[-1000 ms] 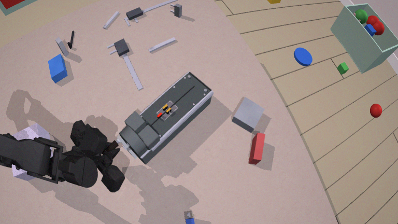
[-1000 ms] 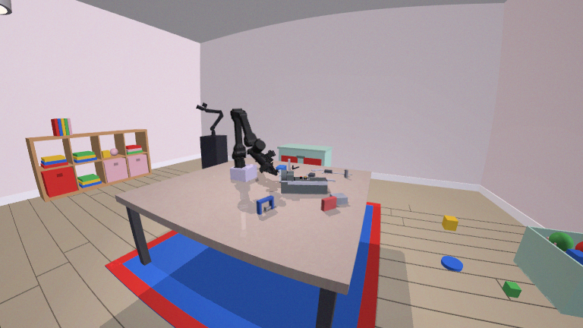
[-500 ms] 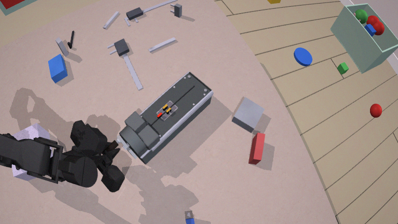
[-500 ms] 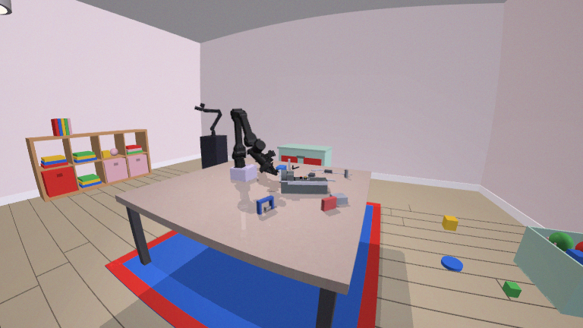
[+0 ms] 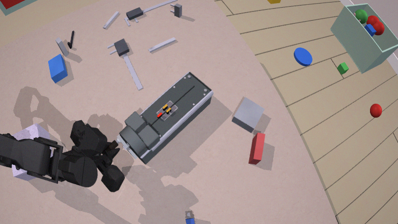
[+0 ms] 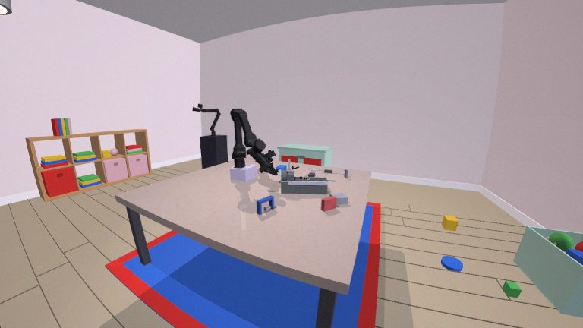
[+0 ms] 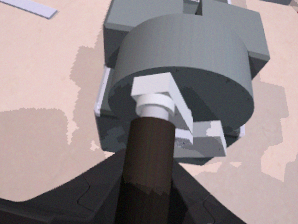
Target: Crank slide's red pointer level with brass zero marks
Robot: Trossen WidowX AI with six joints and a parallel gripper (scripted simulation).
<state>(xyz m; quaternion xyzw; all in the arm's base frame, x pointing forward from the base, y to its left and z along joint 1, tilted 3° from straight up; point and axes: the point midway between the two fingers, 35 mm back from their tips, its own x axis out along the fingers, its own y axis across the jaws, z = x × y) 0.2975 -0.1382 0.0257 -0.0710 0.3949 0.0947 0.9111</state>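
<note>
Now: gripper tip 20 mm past the dark brown crank handle and 20 mm below it. Round my gripper tip: red pointer: 140 mm ahead, 20 mm to the left, 10 mm below; red block: 320 mm ahead, 180 mm to the right, 60 mm below; grey block: 360 mm ahead, 80 mm to the right, 70 mm below.
</note>
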